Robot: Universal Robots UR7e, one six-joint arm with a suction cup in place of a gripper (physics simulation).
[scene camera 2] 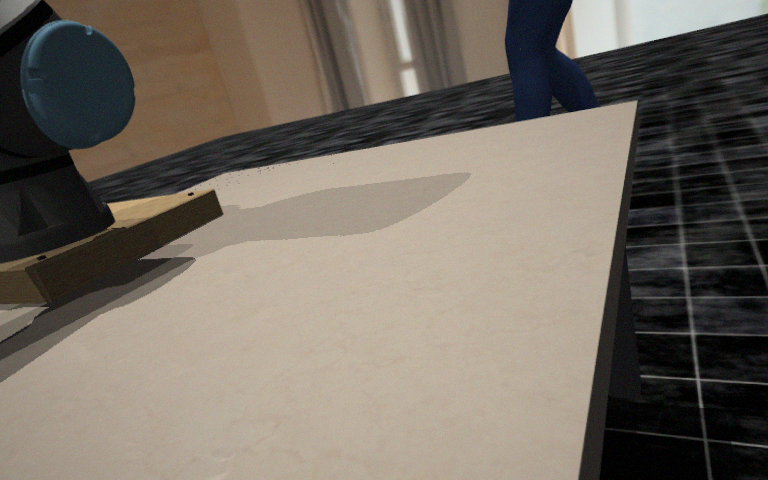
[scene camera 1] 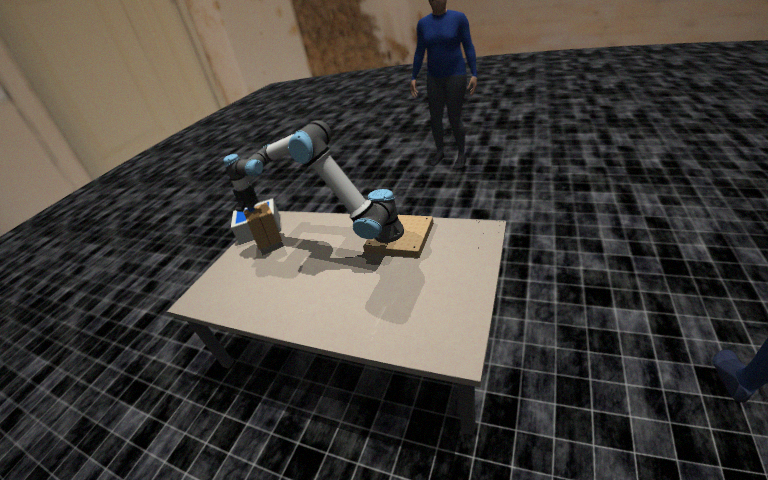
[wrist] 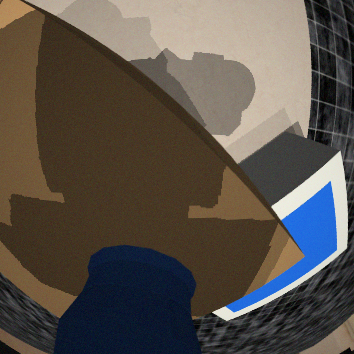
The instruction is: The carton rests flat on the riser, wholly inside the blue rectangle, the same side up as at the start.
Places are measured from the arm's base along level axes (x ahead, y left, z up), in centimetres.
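Where they show: hand at its tool point: (scene camera 1: 252,212) (wrist: 149,256); arm's base at its link origin: (scene camera 2: 52,239) (scene camera 1: 388,233).
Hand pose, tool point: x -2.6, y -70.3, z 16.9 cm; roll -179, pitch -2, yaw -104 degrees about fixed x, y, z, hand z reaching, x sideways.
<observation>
Each offset is from my tool point to the top centre of the thing. Level surfaces: height alone.
The brown carton @(dx +1.4, dy +3.4, dz +1.6 cm) (scene camera 1: 263,229) (wrist: 125,150) is upright on the near right side of the riser in scene camera 1. My suction cup (scene camera 1: 249,208) (wrist: 142,252) is against the carton's top face and holds it. The carton's lower end is low over the table, beside the riser; whether it touches the table or the riser's side I cannot tell. The riser @(dx -15.5, dy -11.9, dz -9.2 cm) (scene camera 1: 242,231) (wrist: 295,162) is a box with a white-rimmed top. Its blue rectangle @(dx -15.5, dy -11.9, dz -9.2 cm) (scene camera 1: 241,216) (wrist: 315,215) is partly covered from view by the carton. Neither shows in scene camera 2.
The riser stands near the far left corner of the table @(dz -21.2 cm) (scene camera 1: 339,305) (scene camera 2: 339,339). The arm's base stands on a wooden board (scene camera 1: 416,234) (scene camera 2: 130,246). A person (scene camera 1: 445,50) in a blue top stands behind the table. Another person's blue-clad leg (scene camera 1: 756,370) shows at the right edge.
</observation>
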